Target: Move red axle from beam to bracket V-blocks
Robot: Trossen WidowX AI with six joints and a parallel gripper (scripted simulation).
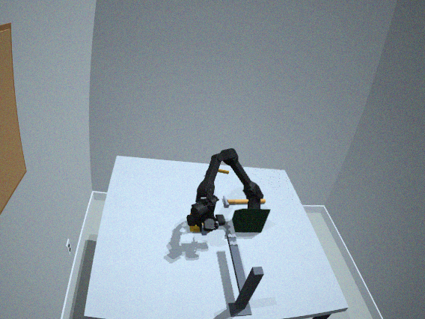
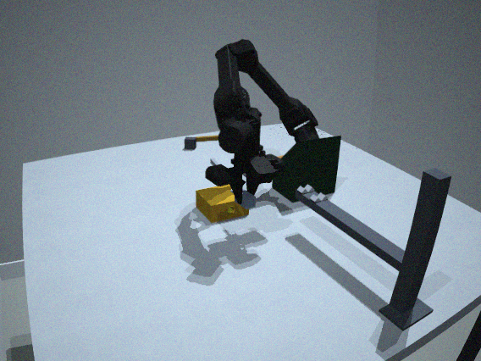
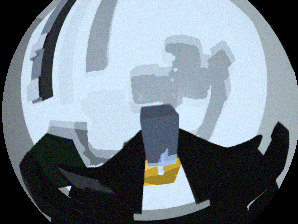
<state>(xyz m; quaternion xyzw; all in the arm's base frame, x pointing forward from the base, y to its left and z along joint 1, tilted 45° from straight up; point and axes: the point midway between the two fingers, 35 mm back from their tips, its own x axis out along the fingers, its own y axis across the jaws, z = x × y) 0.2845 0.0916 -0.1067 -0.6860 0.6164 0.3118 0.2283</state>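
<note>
Now: the yellow beam 130 mm to the right of my gripper tip and 60 mm below it. The rest, counted from my gripper tip: grey pin 410 mm to the right, 100 mm behind, 80 mm below; small blue-grey block 20 mm to the right, 10 mm above.
</note>
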